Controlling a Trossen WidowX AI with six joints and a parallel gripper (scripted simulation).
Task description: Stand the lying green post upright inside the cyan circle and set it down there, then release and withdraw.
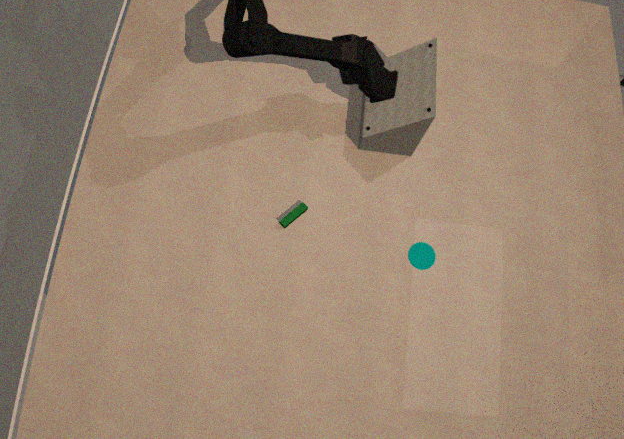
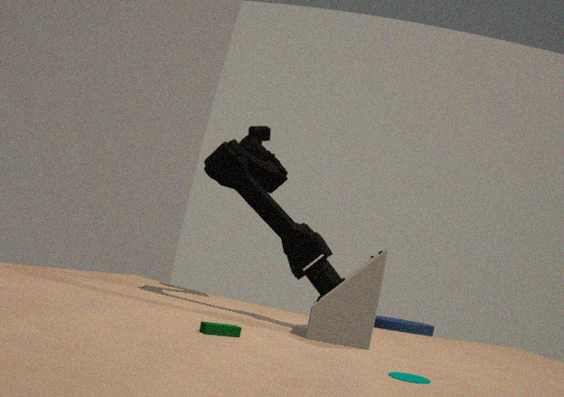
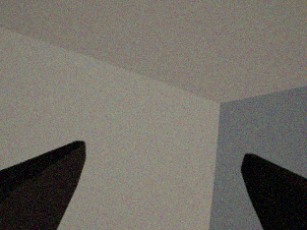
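The green post lies 62 cm ahead of my gripper tip, 21 cm to the left of it and 46 cm below it. Also, from my gripper tip: cyan circle 66 cm ahead, 49 cm to the left, 47 cm below.
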